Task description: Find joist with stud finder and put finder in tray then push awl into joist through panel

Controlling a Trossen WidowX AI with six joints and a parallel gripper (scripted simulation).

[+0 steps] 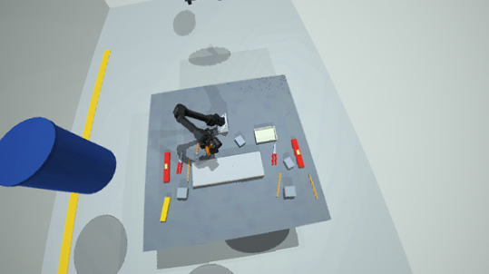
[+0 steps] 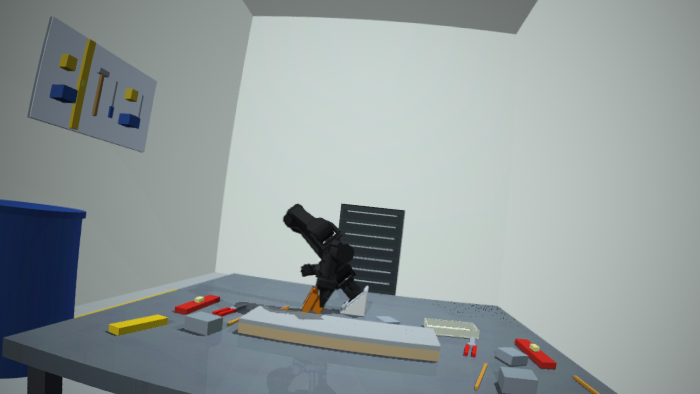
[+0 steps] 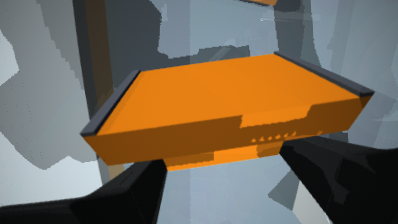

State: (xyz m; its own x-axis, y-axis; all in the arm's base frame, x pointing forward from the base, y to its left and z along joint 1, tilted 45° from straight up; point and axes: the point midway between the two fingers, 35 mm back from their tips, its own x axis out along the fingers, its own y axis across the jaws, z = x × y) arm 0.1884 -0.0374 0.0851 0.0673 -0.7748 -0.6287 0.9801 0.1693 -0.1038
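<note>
My gripper tip is 20 mm short of the awl, 130 mm to the left of it and 40 mm above it. The rest, counted from my gripper tip: tray 60 mm behind, 420 mm to the left, 30 mm below; orange stud finder 20 mm ahead; yellow bar 420 mm ahead, 370 mm to the right, 40 mm below.
</note>
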